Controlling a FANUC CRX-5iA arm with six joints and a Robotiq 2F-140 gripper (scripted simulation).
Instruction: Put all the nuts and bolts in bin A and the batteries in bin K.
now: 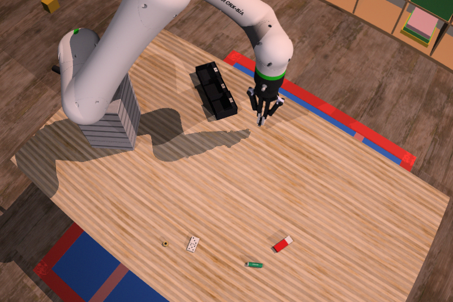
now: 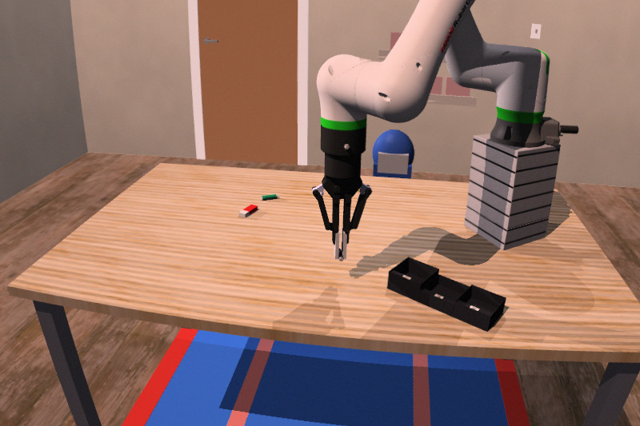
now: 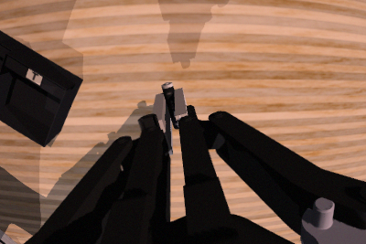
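Right now the three joined black bins is 230 mm behind my hand, 80 mm to the left of it and 80 mm below it. The rest, counted from my hand: dark battery (30 mm below); then white domino (10 mm behind, 500 mm to the right, 100 mm below); then red-and-white block (260 mm ahead, 350 mm to the right, 90 mm below).
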